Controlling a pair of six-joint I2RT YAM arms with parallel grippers.
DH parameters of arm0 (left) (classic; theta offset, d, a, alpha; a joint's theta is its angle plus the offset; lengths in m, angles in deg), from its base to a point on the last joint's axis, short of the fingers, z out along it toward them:
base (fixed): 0 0 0 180
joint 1: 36.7 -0.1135 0.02 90
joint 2: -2.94 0 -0.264 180
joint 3: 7.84 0 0.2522 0
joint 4: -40.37 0 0.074 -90
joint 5: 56.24 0 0 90
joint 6: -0.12 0.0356 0 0
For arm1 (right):
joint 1: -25.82 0.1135 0.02 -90
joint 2: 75.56 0 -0.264 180
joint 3: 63 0 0.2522 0
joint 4: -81.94 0 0.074 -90
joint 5: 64.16 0 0 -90
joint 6: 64.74 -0.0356 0 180
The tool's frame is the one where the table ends.
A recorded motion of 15 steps. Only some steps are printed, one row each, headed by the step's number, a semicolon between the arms.
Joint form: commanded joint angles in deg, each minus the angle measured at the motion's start. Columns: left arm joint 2, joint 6, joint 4, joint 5, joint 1, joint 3; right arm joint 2, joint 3, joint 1, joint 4, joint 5, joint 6.
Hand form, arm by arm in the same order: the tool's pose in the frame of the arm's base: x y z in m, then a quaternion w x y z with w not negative. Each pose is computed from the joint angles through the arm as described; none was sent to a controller.
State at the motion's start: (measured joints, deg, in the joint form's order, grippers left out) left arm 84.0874 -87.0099 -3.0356 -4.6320 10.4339 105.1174; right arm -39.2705 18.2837 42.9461 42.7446 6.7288 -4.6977
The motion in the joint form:
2: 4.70 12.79 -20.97 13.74 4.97 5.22; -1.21 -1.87 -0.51 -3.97 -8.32 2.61
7: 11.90 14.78 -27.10 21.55 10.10 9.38; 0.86 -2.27 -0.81 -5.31 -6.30 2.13
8: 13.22 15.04 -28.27 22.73 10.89 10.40; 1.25 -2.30 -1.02 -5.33 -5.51 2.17
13: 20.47 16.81 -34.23 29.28 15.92 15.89; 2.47 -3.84 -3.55 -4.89 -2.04 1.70
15: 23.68 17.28 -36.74 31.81 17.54 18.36; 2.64 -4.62 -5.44 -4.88 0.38 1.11
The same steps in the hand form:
2: 0.1751 -0.2491 0.4553 0.39116 0.56231 0.65186 -0.32538; 0.0909 0.0100 0.4436 0.70558 0.23220 0.66108 0.10587
7: 0.1728 -0.2875 0.4293 0.33923 0.59574 0.67853 -0.26382; 0.1036 0.0144 0.4363 0.68411 0.22189 0.68672 0.10575
8: 0.1721 -0.2938 0.4256 0.33061 0.60135 0.68174 -0.25356; 0.1059 0.0151 0.4356 0.68116 0.21806 0.69057 0.10762
13: 0.1613 -0.3297 0.4034 0.28611 0.64005 0.68612 -0.19421; 0.1175 0.0151 0.4263 0.66644 0.21540 0.70533 0.10939
15: 0.1580 -0.3435 0.3931 0.26749 0.65298 0.68826 -0.16843; 0.1209 0.0133 0.4218 0.65929 0.21701 0.71078 0.11418

